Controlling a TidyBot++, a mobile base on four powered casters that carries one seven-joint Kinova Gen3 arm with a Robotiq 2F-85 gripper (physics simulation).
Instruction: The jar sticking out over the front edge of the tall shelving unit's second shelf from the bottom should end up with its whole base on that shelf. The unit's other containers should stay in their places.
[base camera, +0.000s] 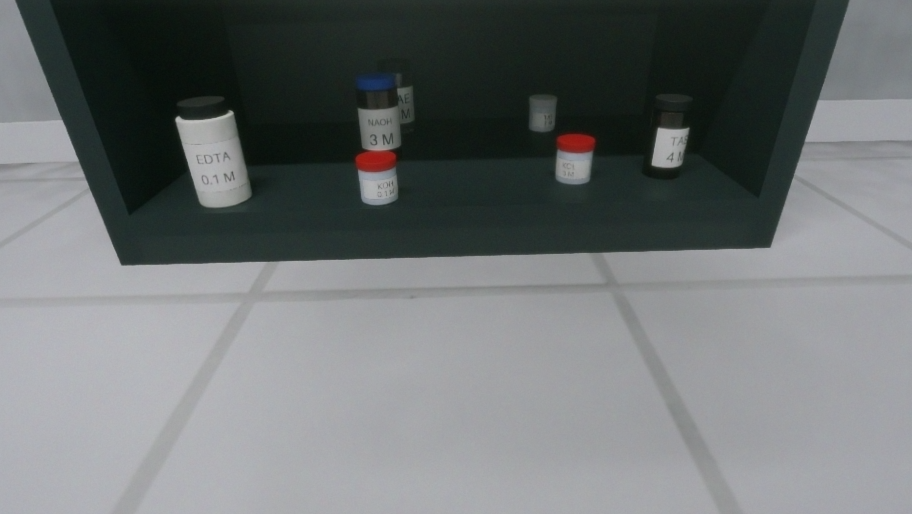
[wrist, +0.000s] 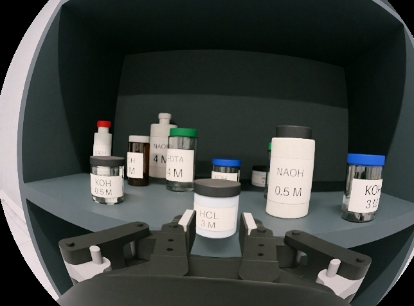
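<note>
The HCL 3 M jar (wrist: 216, 210), pale with a dark grey lid, stands upright at the front edge of the shelf (wrist: 145, 205) in the wrist view, its lower part reaching out over that edge. My gripper (wrist: 217, 223) is partly open, with one fingertip to the left and one to the right of the jar's lower part. The fingers do not grip it; a gap shows on the left and on the right. How far the tips reach along the jar's depth is hard to tell. The gripper and this jar do not show in the base view.
A tall white NAOH 0.5 M bottle (wrist: 291, 175) stands close right of the jar, a blue-lidded KOH jar (wrist: 364, 189) farther right. A KOH 0.5 M jar (wrist: 106, 181) and a green-lidded EDTA jar (wrist: 182, 160) stand left. The bottom compartment holds an EDTA bottle (base camera: 215, 156) and other containers.
</note>
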